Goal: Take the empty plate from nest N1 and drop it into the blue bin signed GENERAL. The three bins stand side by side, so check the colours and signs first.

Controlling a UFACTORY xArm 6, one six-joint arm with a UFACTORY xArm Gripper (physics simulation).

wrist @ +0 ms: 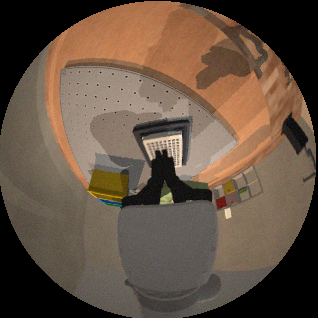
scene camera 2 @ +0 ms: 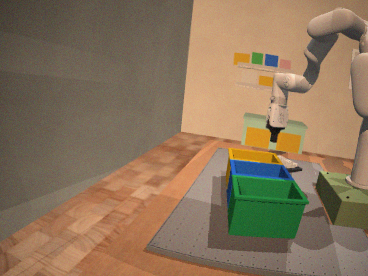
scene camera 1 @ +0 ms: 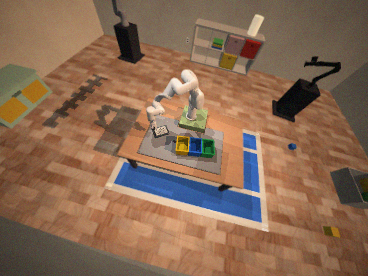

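Seen in the pictures: gripper, fingertip midpoint: [wrist: 162, 154] [scene camera 2: 273, 142] [scene camera 1: 153, 129]; arm's base, origin of the base link: [scene camera 2: 361, 183] [scene camera 1: 191, 116].
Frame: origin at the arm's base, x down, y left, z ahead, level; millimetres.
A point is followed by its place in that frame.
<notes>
The pale plate with a grid of wells [scene camera 1: 160, 130] @[z 308, x 44, y -249 mm] [wrist: 171, 143] @[z 323, x 38, y -282 mm] sits in the dark nest [wrist: 186, 137] @[z 297, x 51, y -309 mm]; no label is readable. My gripper [scene camera 1: 153, 128] @[z 365, x -22, y -297 mm] [scene camera 2: 274, 140] @[z 365, x -22, y -297 mm] [wrist: 162, 154] @[z 365, x -22, y -297 mm] is shut with nothing between its fingers. It is above the plate, and its fingertips cover part of the plate in the wrist view. The blue bin [scene camera 1: 195, 146] @[z 327, x 57, y 174 mm] [scene camera 2: 257, 169] @[z 377, x -17, y 118 mm] stands between the yellow bin [scene camera 1: 182, 145] @[z 374, x 57, y 41 mm] [scene camera 2: 255, 156] @[z 404, x -20, y -10 mm] [wrist: 109, 184] @[z 409, x 7, y -15 mm] and the green bin [scene camera 1: 208, 148] @[z 292, x 57, y 312 mm] [scene camera 2: 265, 217] @[z 314, x 10, y 352 mm]. The signs on the bins cannot be read, and the blue bin's outer side is mostly hidden in scene camera 2.
The nest and bins stand on a grey perforated board [scene camera 1: 165, 153] @[z 528, x 63, y -86 mm] [scene camera 2: 200, 225] @[z 454, x 62, y 367 mm] [wrist: 82, 100] @[z 542, x 63, y -279 mm] on the wooden table [scene camera 1: 232, 167] @[z 389, x 76, y 610 mm]. The arm's green base block [scene camera 1: 194, 120] @[z 44, x -2, y 56 mm] [scene camera 2: 344, 202] @[z 104, x 0, y 200 mm] stands behind the bins. The yellow bin is the one nearest the nest.
</notes>
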